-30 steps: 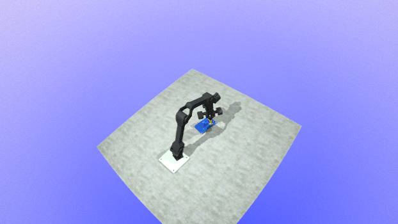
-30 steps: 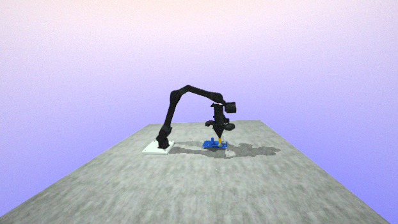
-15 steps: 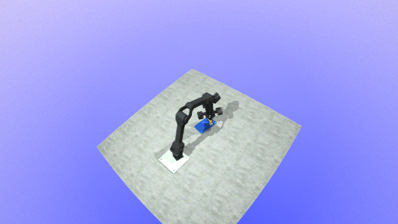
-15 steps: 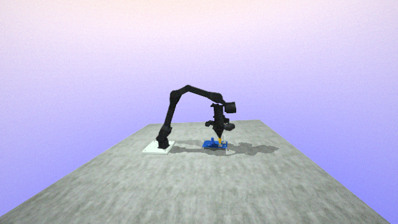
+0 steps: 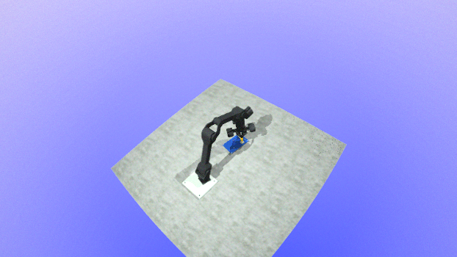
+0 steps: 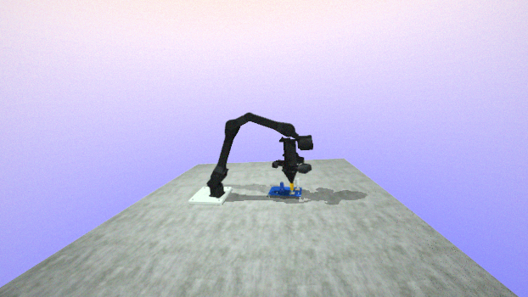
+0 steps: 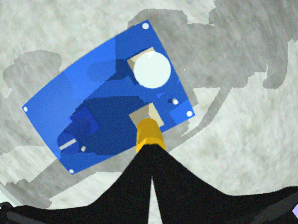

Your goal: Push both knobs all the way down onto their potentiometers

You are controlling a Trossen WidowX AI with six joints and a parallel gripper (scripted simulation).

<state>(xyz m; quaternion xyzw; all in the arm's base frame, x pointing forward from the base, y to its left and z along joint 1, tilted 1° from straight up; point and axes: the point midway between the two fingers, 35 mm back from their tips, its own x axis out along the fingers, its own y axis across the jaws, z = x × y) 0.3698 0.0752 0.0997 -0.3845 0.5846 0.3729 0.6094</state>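
My gripper tip is now 20 mm above the orange knob. From my gripper tip the other things lie so: dark blue part (50 mm behind, 30 mm below, 20 mm to the left); then blue knob (50 mm behind, 20 mm to the left, 20 mm below).
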